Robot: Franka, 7 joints.
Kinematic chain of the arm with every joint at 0, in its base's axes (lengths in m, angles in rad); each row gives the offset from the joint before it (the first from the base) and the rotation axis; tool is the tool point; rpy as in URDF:
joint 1: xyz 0 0 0.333 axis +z
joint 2: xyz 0 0 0 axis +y
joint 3: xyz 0 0 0.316 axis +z
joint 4: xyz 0.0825 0 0 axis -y
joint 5: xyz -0.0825 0 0.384 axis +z
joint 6: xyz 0 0 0 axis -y
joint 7: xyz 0.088 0 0 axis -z
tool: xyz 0 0 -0.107 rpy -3.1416 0 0
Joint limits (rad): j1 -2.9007..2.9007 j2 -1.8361..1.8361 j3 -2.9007..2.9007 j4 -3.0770..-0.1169 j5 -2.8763..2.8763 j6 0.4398..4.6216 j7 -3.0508..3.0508
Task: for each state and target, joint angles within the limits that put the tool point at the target. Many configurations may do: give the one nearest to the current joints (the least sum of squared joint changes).
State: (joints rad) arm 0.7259 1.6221 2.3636 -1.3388 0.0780 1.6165 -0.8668
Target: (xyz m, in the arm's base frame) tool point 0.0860 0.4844 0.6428
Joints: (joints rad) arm 0.5560 1.8090 2.3571 -1.6368 0.0686 1.3602 -0.8668
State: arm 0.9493 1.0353 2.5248 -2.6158 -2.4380 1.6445 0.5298
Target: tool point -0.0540 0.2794 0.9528
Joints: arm 0.7714 1.2576 2.8195 -1.8626 -2.5768 1.6321 0.5298
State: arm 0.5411 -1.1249 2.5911 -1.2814 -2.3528 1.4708 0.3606
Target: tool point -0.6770 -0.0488 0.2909
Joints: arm 0.6687 -0.8974 2.5573 -1.7105 -2.1859 1.2179 0.3606
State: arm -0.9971 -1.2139 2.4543 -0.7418 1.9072 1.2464 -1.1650
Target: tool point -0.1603 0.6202 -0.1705
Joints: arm -1.1206 -1.8217 2.5068 -0.8082 1.9706 1.6063 -1.1650
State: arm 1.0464 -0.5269 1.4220 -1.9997 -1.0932 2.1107 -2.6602
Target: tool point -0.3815 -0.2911 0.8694
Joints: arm 1.8229 -1.0688 0.9649 -1.4713 -1.1584 1.9526 -2.6602
